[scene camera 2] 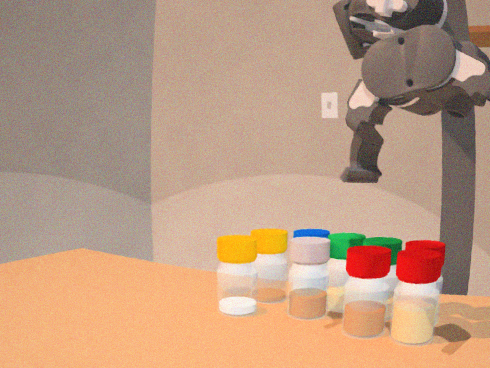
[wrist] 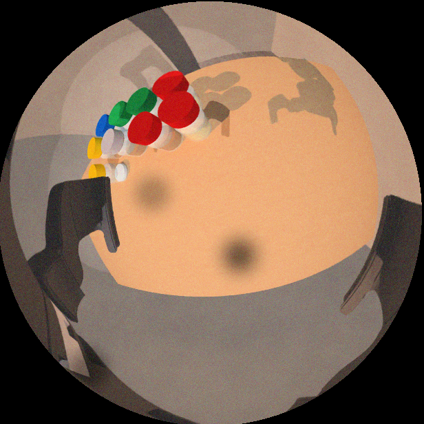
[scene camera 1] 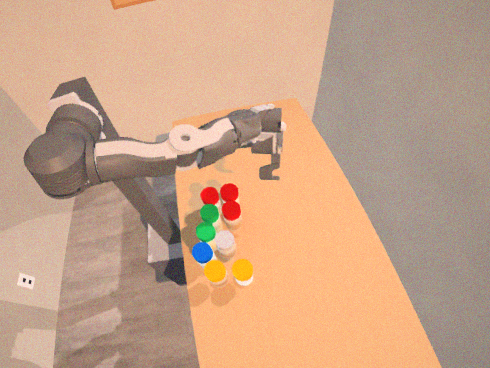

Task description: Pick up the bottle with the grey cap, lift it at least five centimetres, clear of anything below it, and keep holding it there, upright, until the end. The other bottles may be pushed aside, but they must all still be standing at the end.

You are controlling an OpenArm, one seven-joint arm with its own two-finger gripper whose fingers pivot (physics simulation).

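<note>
The bottle with the grey cap (scene camera 1: 225, 240) (scene camera 2: 310, 250) (wrist: 113, 142) stands upright on the table, with brown contents. A red-capped bottle (scene camera 1: 231, 210) (scene camera 2: 368, 261) (wrist: 145, 128), a green-capped one (scene camera 1: 205, 231) (scene camera 2: 346, 245) (wrist: 120, 114), a blue-capped one (scene camera 1: 202, 252) (scene camera 2: 311, 234) (wrist: 104, 125) and two yellow-capped ones (scene camera 1: 215, 271) (scene camera 1: 242, 270) stand around it. My gripper (scene camera 1: 275, 147) (wrist: 208, 238) is open and empty, higher than the caps and off to the side beyond the red caps. In the scene camera 2 view one finger shows above the group.
Two more red-capped bottles (scene camera 1: 210, 195) (scene camera 1: 229, 192) and another green-capped one (scene camera 1: 209, 213) (scene camera 2: 382, 250) (wrist: 141, 101) stand upright at the group's end nearest the gripper. The group is near one long edge of the table (scene camera 1: 310, 260) (scene camera 2: 125, 310) (wrist: 290, 200). The arm reaches over that edge.
</note>
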